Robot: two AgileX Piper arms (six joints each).
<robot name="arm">
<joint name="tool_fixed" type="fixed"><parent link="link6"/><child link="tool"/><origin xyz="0 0 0" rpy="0 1.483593 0"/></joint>
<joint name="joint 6" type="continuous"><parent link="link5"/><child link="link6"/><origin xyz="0.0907 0 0.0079"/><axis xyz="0.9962 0 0.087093"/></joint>
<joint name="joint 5" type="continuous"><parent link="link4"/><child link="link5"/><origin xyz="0 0 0"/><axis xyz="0 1 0"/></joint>
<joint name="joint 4" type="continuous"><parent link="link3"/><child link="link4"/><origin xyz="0.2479 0 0.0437"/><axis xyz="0.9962 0 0.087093"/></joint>
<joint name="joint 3" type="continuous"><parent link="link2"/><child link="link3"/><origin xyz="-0.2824 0 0.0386"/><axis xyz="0 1 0"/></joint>
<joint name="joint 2" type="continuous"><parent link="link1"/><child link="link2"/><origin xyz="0 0 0"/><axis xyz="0 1 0"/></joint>
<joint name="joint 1" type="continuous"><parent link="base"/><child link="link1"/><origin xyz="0 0 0.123"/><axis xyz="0 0 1"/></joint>
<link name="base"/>
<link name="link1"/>
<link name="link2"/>
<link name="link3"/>
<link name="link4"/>
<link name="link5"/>
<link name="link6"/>
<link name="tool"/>
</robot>
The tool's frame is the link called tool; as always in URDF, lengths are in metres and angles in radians. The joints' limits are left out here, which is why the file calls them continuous.
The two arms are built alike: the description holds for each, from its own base.
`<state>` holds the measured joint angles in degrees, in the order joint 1, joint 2, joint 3, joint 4, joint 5, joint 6, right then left.
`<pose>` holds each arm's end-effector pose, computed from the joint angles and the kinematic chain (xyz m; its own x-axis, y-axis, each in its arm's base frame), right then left.
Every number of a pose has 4 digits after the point.
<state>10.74 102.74 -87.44 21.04 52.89 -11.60 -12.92 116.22 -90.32 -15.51 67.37 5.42</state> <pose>0.3807 0.0988 0.2902 -0.8693 -0.1399 -0.4740 -0.2916 0.9196 0.2633 0.3900 -0.1125 0.2022 -0.9764 0.2123 -0.0406 0.2156 0.9447 -0.2471</pose>
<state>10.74 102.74 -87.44 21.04 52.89 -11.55 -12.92 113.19 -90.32 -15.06 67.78 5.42</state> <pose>0.3807 0.0988 0.2902 -0.8696 -0.1391 -0.4738 -0.2908 0.9197 0.2637 0.3848 -0.1107 0.2233 -0.9725 0.2163 -0.0865 0.2311 0.9428 -0.2402</pose>
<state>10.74 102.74 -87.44 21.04 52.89 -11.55 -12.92 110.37 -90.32 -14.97 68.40 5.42</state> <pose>0.3807 0.0988 0.2902 -0.8696 -0.1391 -0.4738 -0.2908 0.9197 0.2637 0.3786 -0.1093 0.2427 -0.9678 0.2185 -0.1250 0.2431 0.9402 -0.2387</pose>
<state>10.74 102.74 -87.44 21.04 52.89 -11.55 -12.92 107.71 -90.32 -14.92 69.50 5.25</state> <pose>0.3807 0.0988 0.2902 -0.8696 -0.1391 -0.4738 -0.2908 0.9197 0.2637 0.3711 -0.1076 0.2606 -0.9637 0.2197 -0.1519 0.2514 0.9380 -0.2386</pose>
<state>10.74 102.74 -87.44 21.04 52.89 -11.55 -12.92 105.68 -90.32 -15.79 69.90 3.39</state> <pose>0.3807 0.0988 0.2902 -0.8696 -0.1391 -0.4738 -0.2908 0.9197 0.2637 0.3652 -0.1077 0.2744 -0.9677 0.1846 -0.1719 0.2251 0.9396 -0.2580</pose>
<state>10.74 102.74 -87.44 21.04 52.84 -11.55 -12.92 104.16 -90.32 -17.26 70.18 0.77</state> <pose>0.3808 0.0988 0.2902 -0.8692 -0.1388 -0.4745 -0.2908 0.9198 0.2636 0.3604 -0.1087 0.2849 -0.9747 0.1336 -0.1792 0.1822 0.9393 -0.2908</pose>
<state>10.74 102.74 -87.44 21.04 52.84 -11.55 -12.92 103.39 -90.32 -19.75 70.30 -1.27</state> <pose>0.3808 0.0988 0.2902 -0.8692 -0.1388 -0.4745 -0.2908 0.9198 0.2636 0.3574 -0.1117 0.2911 -0.9808 0.0868 -0.1744 0.1425 0.9301 -0.3385</pose>
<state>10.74 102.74 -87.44 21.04 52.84 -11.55 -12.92 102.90 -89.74 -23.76 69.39 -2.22</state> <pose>0.3808 0.0988 0.2902 -0.8692 -0.1388 -0.4745 -0.2908 0.9198 0.2636 0.3555 -0.1168 0.2940 -0.9844 0.0440 -0.1704 0.1108 0.9072 -0.4057</pose>
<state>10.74 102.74 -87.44 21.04 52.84 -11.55 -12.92 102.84 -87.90 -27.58 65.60 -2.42</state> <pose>0.3808 0.0988 0.2902 -0.8692 -0.1388 -0.4745 -0.2908 0.9198 0.2636 0.3574 -0.1214 0.2892 -0.9829 -0.0090 -0.1840 0.0788 0.8822 -0.4642</pose>
